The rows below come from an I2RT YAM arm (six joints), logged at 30 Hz.
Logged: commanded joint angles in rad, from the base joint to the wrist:
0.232, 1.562, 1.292, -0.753, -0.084, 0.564
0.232, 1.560, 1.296, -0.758, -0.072, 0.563
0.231, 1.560, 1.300, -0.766, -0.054, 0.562
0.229, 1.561, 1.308, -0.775, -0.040, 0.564
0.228, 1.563, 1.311, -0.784, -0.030, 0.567
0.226, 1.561, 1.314, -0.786, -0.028, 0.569
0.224, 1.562, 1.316, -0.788, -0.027, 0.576
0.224, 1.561, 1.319, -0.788, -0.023, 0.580
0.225, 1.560, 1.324, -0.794, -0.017, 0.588
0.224, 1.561, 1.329, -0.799, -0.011, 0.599
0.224, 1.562, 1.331, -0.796, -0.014, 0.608
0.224, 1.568, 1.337, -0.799, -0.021, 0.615
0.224, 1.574, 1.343, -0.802, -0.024, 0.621
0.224, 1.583, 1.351, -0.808, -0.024, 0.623
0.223, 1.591, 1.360, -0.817, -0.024, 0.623
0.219, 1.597, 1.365, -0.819, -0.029, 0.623
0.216, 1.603, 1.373, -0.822, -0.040, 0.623
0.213, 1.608, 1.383, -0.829, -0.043, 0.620
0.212, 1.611, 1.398, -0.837, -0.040, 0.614
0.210, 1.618, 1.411, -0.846, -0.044, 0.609
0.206, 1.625, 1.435, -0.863, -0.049, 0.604
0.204, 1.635, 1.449, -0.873, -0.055, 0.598
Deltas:
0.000, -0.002, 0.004, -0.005, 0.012, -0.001
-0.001, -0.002, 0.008, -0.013, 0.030, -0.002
-0.003, -0.001, 0.016, -0.022, 0.044, 0.000
-0.004, 0.001, 0.019, -0.031, 0.054, 0.003
-0.006, -0.001, 0.022, -0.033, 0.056, 0.005
-0.008, 0.000, 0.024, -0.035, 0.057, 0.012
-0.008, -0.001, 0.027, -0.035, 0.061, 0.016
-0.007, -0.002, 0.032, -0.041, 0.067, 0.024
-0.008, -0.001, 0.037, -0.046, 0.073, 0.035
-0.008, 0.000, 0.039, -0.043, 0.070, 0.044
-0.008, 0.006, 0.045, -0.046, 0.063, 0.051
-0.008, 0.012, 0.051, -0.049, 0.060, 0.057
-0.008, 0.021, 0.059, -0.055, 0.060, 0.059
-0.009, 0.029, 0.068, -0.064, 0.060, 0.059
-0.013, 0.035, 0.073, -0.066, 0.055, 0.059
-0.016, 0.041, 0.081, -0.069, 0.044, 0.059
-0.019, 0.046, 0.091, -0.076, 0.041, 0.056
-0.020, 0.049, 0.106, -0.084, 0.044, 0.050
-0.022, 0.056, 0.119, -0.093, 0.040, 0.045
-0.026, 0.063, 0.143, -0.110, 0.035, 0.040
-0.028, 0.073, 0.157, -0.120, 0.029, 0.034

